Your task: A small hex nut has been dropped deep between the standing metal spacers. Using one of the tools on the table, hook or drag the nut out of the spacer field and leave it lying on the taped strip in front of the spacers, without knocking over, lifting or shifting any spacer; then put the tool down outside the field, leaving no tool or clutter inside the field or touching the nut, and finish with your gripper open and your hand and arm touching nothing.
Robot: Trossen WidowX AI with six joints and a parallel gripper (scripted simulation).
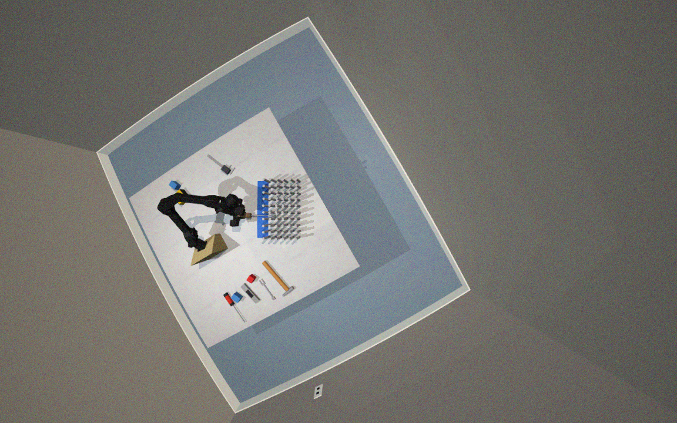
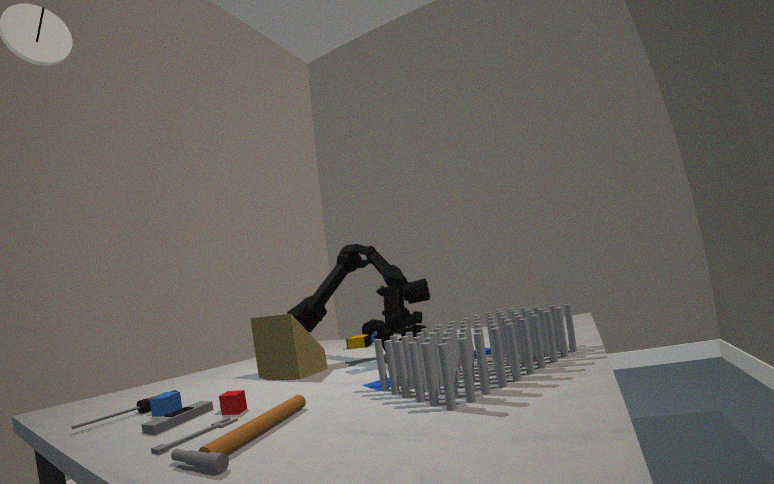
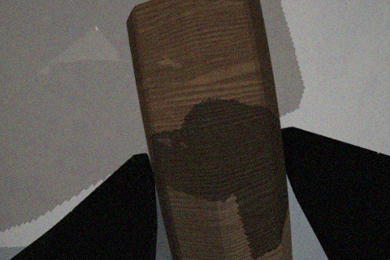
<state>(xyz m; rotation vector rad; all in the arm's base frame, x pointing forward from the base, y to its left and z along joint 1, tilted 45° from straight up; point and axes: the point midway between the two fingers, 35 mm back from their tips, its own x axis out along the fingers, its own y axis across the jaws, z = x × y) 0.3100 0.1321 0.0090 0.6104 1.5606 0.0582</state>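
Now: gripper tip 13 cm short of the blue taped strip, 1 cm to the left of it and 2 cm above it. Round my gripper tip: wrench (6 cm behind, 54 cm to the right, 1 cm below); then grey bar (19 cm behind, 52 cm to the right); then red cube (13 cm behind, 42 cm to the right).
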